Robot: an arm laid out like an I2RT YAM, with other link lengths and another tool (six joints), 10 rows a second.
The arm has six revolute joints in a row. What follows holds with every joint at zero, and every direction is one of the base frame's.
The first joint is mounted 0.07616 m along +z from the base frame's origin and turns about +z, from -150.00 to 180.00 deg.
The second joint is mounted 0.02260 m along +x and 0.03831 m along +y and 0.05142 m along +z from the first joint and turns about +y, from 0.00 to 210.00 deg.
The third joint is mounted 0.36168 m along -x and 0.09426 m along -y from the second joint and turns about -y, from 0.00 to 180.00 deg.
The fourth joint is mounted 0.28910 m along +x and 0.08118 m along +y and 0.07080 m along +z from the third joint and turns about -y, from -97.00 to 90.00 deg.
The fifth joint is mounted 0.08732 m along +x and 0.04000 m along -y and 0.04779 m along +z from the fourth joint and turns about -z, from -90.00 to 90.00 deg.
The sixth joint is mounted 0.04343 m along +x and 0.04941 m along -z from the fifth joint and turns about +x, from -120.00 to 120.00 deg.
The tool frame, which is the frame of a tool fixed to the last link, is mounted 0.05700 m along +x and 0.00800 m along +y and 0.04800 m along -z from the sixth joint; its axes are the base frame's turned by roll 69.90, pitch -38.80 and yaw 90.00 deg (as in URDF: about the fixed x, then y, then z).
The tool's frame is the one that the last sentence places.
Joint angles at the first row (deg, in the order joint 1, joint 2, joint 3, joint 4, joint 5, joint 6):
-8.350, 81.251, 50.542, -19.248, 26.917, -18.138
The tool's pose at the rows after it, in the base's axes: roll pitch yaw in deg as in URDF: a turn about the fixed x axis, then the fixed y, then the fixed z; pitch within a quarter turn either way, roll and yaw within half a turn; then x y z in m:
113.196 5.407 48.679 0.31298 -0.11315 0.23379
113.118 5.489 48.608 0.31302 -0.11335 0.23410
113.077 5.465 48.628 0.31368 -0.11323 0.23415
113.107 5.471 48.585 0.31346 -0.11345 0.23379
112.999 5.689 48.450 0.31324 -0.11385 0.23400
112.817 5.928 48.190 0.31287 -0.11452 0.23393
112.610 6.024 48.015 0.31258 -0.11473 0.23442
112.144 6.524 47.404 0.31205 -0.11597 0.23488
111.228 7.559 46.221 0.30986 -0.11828 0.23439
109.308 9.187 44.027 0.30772 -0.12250 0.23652
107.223 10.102 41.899 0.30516 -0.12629 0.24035
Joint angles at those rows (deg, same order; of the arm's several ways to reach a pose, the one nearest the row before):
-8.347, 81.210, 50.584, -19.249, 26.765, -18.093
-8.344, 81.211, 50.619, -19.253, 26.893, -18.116
-8.305, 81.291, 50.682, -19.193, 26.905, -18.105
-8.352, 81.299, 50.626, -19.161, 26.895, -18.098
-8.348, 81.299, 50.626, -19.161, 27.162, -18.162
-8.373, 81.299, 50.549, -19.049, 27.531, -18.193
-8.349, 81.215, 50.514, -18.984, 27.793, -18.182
-8.349, 81.210, 50.447, -18.812, 28.669, -18.193
-8.349, 81.103, 49.944, -18.218, 30.405, -18.280
-8.344, 80.968, 49.593, -17.352, 33.505, -18.455
-8.432, 80.471, 49.246, -16.418, 36.121, -18.544

